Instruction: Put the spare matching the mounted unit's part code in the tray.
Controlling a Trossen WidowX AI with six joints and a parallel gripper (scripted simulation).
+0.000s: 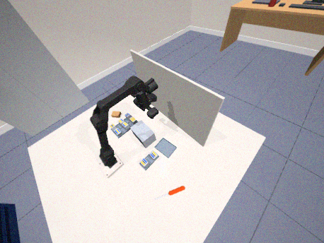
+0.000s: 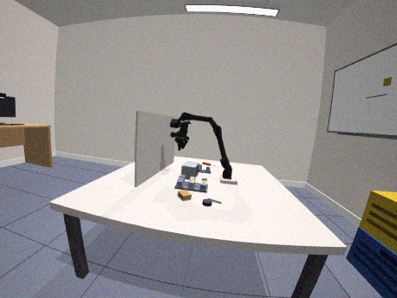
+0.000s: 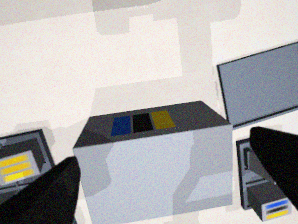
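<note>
Right now the grey spare block is 220 mm behind my gripper tip, 150 mm to the right of it and 160 mm below it. The rest, counted from my gripper tip: tall grey panel (170 mm ahead, 20 mm to the right, 30 mm above); then flat grey tray (40 mm behind, 170 mm to the right, 190 mm below); then grey mounted unit (80 mm behind, 20 mm to the left, 150 mm below).
</note>
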